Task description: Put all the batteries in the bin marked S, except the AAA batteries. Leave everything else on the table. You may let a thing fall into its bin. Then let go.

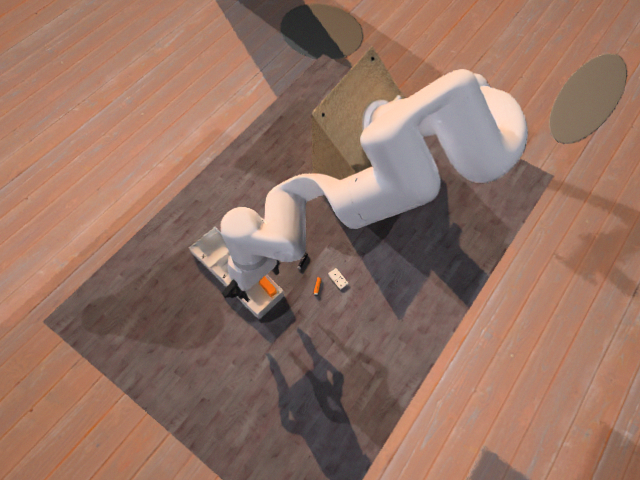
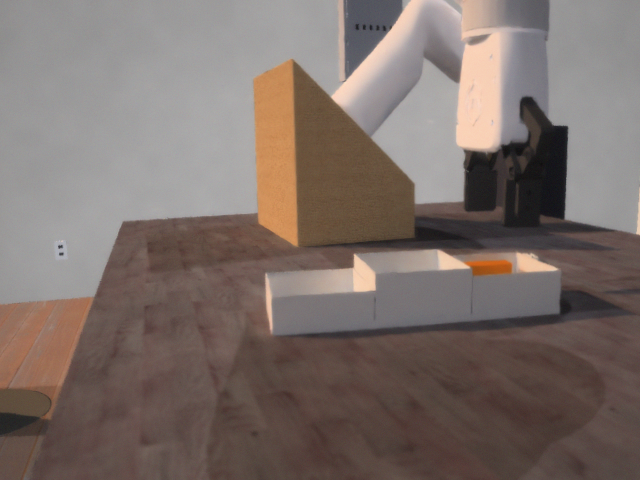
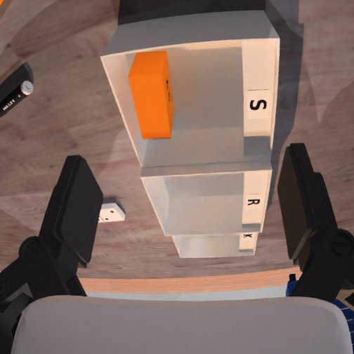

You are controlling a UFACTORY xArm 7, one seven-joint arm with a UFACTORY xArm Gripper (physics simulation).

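Seen in the pictures: gripper, fingertip midpoint: (image 1: 258,283) (image 2: 498,218); arm's base, origin of the base link: (image 2: 334,135).
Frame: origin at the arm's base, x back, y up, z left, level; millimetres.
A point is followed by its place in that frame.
An orange 9V battery block (image 1: 267,285) @[x -469, y -124, z -62 mm] (image 2: 488,267) @[x -475, y -127, z -68 mm] (image 3: 152,100) lies inside the bin marked S (image 1: 272,305) @[x -500, y -145, z -30 mm] (image 2: 516,295) @[x -532, y -138, z -84 mm] (image 3: 192,30), against one side wall. My gripper (image 1: 261,284) @[x -487, y -78, z -69 mm] (image 2: 500,209) @[x -487, y -78, z -69 mm] (image 3: 184,169) is wide open and empty, above the row of bins. A black cylindrical battery (image 1: 303,261) @[x -363, y -149, z -23 mm] (image 3: 16,97) lies on the table beside the bins; its size cannot be read. A small orange cylindrical item (image 1: 317,286) @[x -405, y -148, z 40 mm] lies further from the bins, its label too small to read.
The bins marked R (image 2: 421,297) @[x -508, y -134, z -167 mm] (image 3: 217,200) and K (image 2: 320,312) @[x -486, y -141, z -248 mm] (image 3: 215,246) adjoin in the same row. A white domino (image 1: 338,279) @[x -363, y -151, z 76 mm] (image 3: 111,212) lies near the small orange item. A tan wedge-shaped block (image 1: 356,111) @[x -31, y 53, z -57 mm] (image 2: 351,180) @[x -141, y -66, z -42 mm] stands by the arm's base.
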